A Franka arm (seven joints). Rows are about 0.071 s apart.
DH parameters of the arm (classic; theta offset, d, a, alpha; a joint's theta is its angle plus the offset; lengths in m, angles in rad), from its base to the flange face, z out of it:
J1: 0 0.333 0 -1.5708
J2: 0 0 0 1.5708
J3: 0 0.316 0.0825 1.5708
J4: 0 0 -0.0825 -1.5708
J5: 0 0.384 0 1.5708
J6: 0 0 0.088 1.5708
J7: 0 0.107 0 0
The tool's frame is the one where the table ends.
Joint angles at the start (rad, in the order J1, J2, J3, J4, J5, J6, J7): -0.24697 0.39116 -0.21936 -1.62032 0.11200 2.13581 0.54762
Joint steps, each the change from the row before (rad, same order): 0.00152 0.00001 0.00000 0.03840 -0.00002 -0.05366 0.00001; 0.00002 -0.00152 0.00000 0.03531 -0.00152 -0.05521 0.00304; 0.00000 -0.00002 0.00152 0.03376 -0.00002 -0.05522 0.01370; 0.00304 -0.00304 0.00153 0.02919 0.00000 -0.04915 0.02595; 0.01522 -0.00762 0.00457 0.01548 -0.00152 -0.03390 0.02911; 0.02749 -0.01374 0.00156 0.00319 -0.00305 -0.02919 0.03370
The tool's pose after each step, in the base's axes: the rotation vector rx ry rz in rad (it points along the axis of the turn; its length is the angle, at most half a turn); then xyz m. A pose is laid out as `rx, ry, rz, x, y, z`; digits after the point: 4 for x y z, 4 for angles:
-2.7007, 1.5471, -0.1843, 0.6193, -0.2832, 0.4277
-2.7029, 1.5459, -0.1552, 0.6202, -0.2818, 0.4404
-2.6960, 1.5574, -0.1209, 0.6209, -0.2793, 0.4513
-2.6803, 1.5811, -0.0931, 0.6216, -0.2748, 0.4628
-2.6724, 1.5897, -0.0739, 0.6247, -0.2614, 0.4720
-2.6696, 1.5937, -0.0525, 0.6277, -0.2419, 0.4799

